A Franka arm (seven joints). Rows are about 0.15 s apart.
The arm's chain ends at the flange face. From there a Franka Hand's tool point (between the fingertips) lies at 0.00 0.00 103.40 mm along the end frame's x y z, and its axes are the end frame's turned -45 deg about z.
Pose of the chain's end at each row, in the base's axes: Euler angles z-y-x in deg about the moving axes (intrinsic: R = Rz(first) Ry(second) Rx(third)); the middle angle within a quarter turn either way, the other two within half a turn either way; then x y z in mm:
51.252, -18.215, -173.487, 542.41, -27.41, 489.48
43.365, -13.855, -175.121, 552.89, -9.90, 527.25
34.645, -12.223, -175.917, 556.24, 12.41, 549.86
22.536, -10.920, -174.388, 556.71, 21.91, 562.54
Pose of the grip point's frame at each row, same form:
98.626, -17.291, 171.275, 553.36, 4.98, 391.90
89.714, -13.163, 173.458, 564.79, 13.43, 427.22
80.674, -11.473, 174.114, 570.02, 30.88, 449.06
68.467, -11.645, 176.133, 570.84, 38.72, 461.50

